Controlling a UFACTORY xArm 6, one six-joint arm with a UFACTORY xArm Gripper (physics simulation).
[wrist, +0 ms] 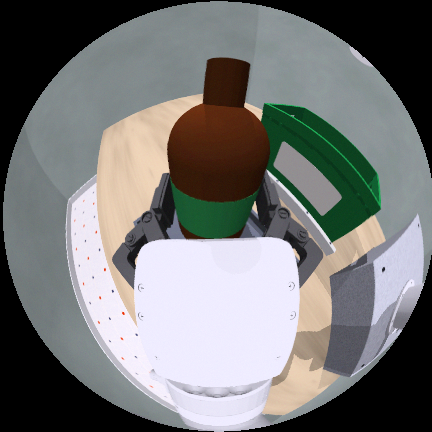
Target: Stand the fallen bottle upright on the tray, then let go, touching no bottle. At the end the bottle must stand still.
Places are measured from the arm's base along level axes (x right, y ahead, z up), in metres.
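Pixels of known places: gripper, fingertip midpoint: (214, 179).
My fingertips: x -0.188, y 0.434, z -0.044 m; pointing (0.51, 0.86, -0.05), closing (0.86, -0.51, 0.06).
Note:
Ahead of a thing's pixels: the offset from my fingertips to its top centre. "spot": to the spot under its first point. Level surfaces: height alone.
A brown bottle {dx +0.000, dy -0.004, dz +0.109 m} (218, 150) with a green band fills the upper middle of the wrist view, its neck pointing to the top of the view. My gripper (214, 179) is shut on the bottle's body, with one dark finger on each side at the green band. The bottle's base is hidden behind the white gripper housing. Small parts of the blue-grey tray {spot: dx -0.058, dy +0.037, dz -0.138 m} (174, 231) show behind the fingers and the bottle. Most of the tray is hidden, and I cannot tell whether the bottle's base touches it.
A green crate {dx +0.274, dy -0.018, dz +0.032 m} (352, 205) with a grey panel stands at the right, beside a thin white rail {spot: dx +0.174, dy -0.077, dz -0.117 m} (306, 216). A speckled grey box (352, 310) with a pipe is at the lower right. A white dotted panel (95, 280) runs along the left edge of the wooden table {dz -0.143 m} (130, 150).

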